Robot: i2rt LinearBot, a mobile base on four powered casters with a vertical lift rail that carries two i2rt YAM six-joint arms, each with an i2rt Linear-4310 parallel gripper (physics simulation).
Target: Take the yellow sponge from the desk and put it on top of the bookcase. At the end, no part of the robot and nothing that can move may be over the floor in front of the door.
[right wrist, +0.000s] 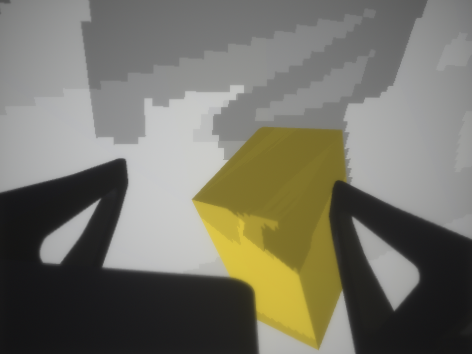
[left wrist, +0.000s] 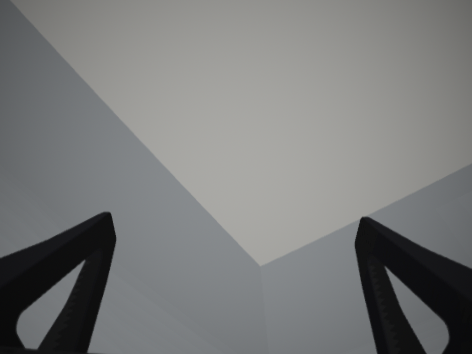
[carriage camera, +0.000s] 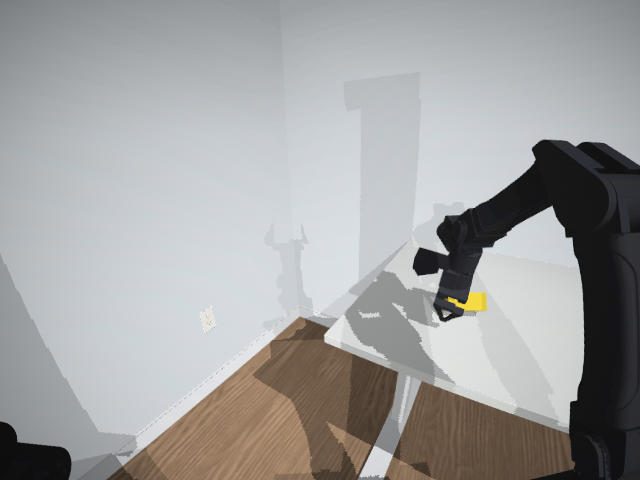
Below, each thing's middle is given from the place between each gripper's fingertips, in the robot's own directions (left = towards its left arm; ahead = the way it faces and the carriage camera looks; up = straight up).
My right gripper is now 1 cm short of the yellow sponge (right wrist: 266, 210) and 5 cm to the left of it.
My left gripper is now 430 mm short of the yellow sponge, 700 mm to the left of it and 430 mm above it.
